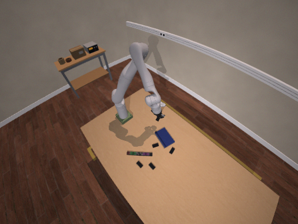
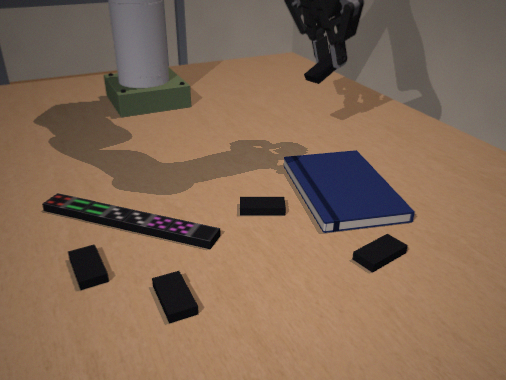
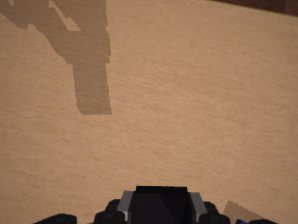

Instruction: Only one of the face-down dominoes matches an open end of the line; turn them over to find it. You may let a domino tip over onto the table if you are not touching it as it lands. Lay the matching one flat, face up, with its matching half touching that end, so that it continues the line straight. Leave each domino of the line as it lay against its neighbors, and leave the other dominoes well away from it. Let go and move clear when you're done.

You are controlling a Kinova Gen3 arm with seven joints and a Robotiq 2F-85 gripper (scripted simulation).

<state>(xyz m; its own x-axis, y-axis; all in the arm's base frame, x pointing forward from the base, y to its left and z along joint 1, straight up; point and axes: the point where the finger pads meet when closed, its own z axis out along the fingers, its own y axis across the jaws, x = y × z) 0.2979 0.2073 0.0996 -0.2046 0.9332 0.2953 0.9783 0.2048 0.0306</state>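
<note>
Now: hand 2 cm above the purple domino and 1 cm to the left of it. Round my hand: blue book: 15 cm ahead, 13 cm below, 6 cm to the right.
</note>
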